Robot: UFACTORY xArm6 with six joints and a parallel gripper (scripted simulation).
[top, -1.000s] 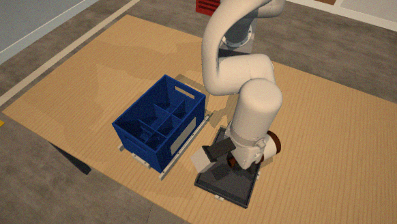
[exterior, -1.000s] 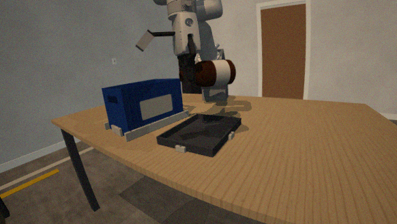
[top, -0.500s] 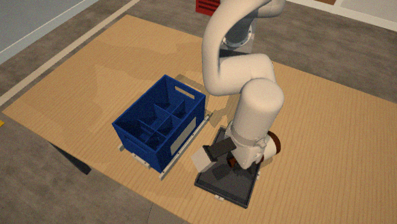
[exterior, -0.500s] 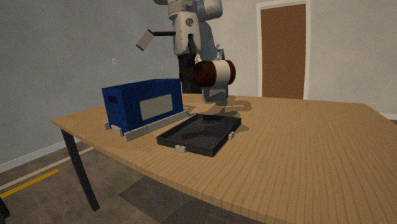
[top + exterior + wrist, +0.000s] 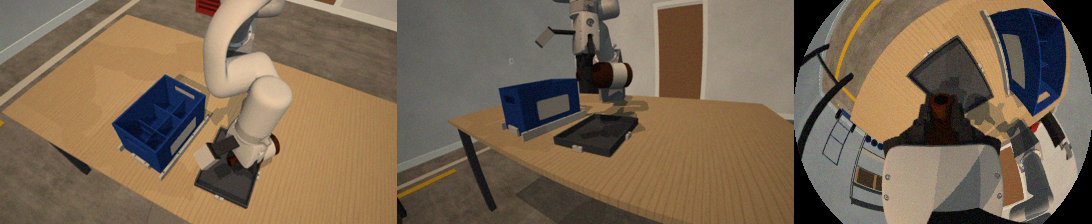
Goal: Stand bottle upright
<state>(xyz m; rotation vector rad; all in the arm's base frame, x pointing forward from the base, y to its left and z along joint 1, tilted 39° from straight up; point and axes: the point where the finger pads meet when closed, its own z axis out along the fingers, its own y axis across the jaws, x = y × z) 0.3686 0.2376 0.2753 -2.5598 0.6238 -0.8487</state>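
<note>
Right now the brown bottle is 50 mm behind my hand, 20 mm to the left of it and 10 mm below it. Also, from my hand: tray: 70 mm behind, 30 mm to the right, 190 mm below; blue crate: 10 mm ahead, 300 mm to the right, 120 mm below.
</note>
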